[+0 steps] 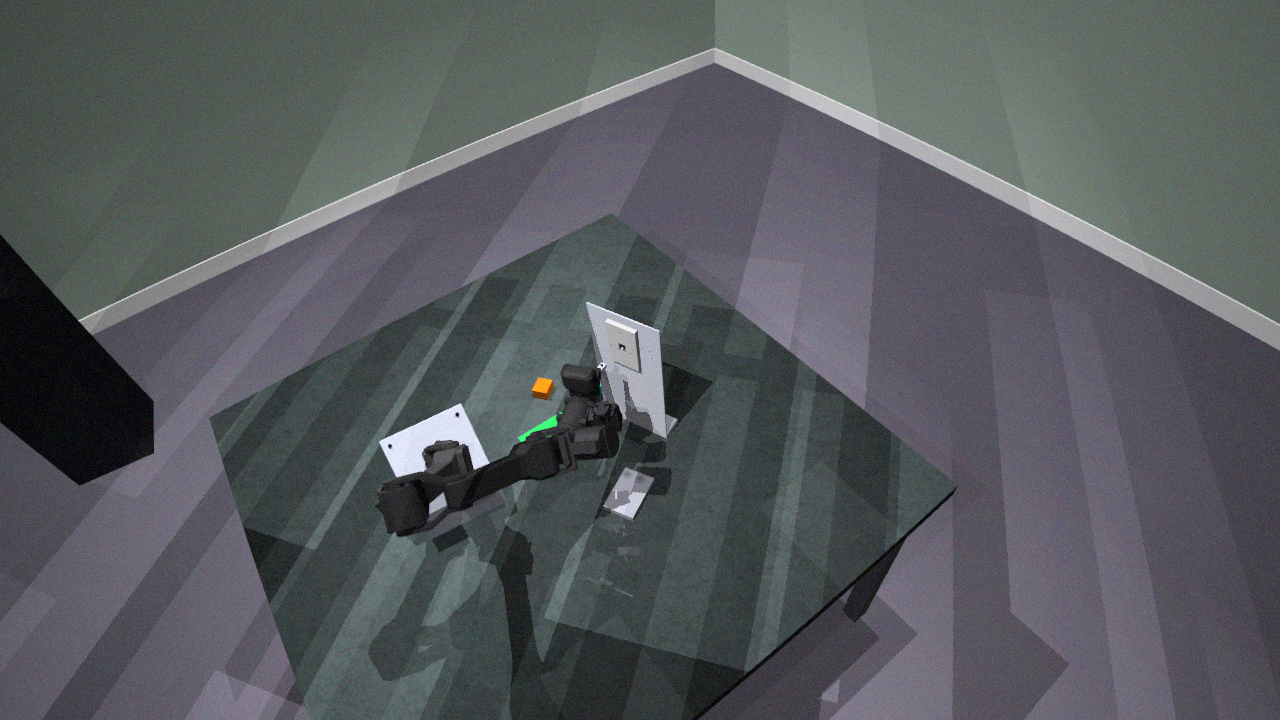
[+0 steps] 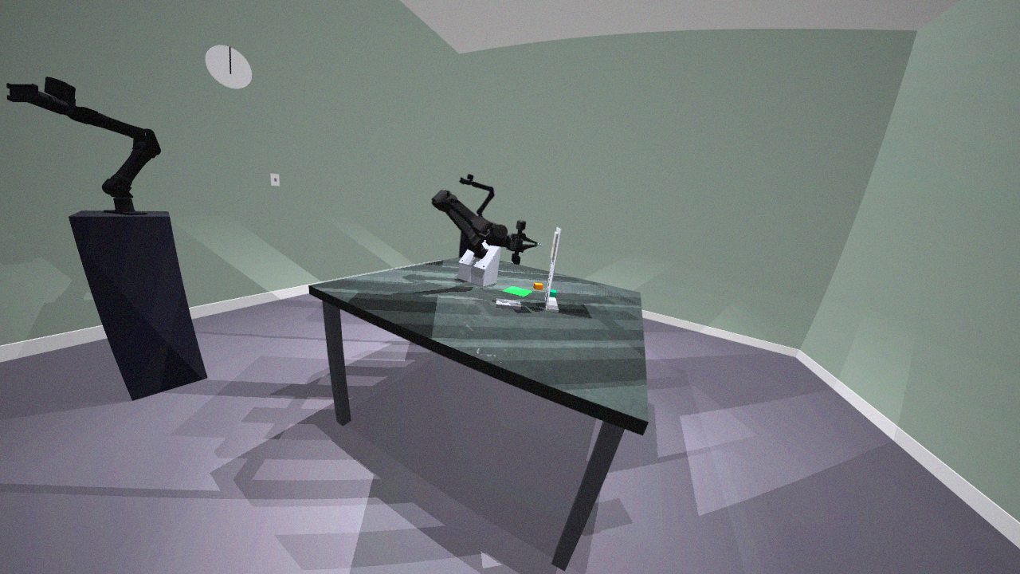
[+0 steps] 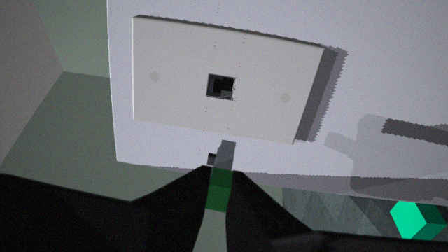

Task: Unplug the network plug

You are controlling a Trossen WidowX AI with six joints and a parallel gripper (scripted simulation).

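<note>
My gripper tip is 11 cm past the green marked square, 9 cm to the right of it and 27 cm above it. Round my gripper tip: flat grey plate: 3 cm behind, 13 cm to the right, 26 cm below; network plug: right at my gripper tip; upright socket panel: 8 cm ahead, 3 cm to the left, 11 cm below.
</note>
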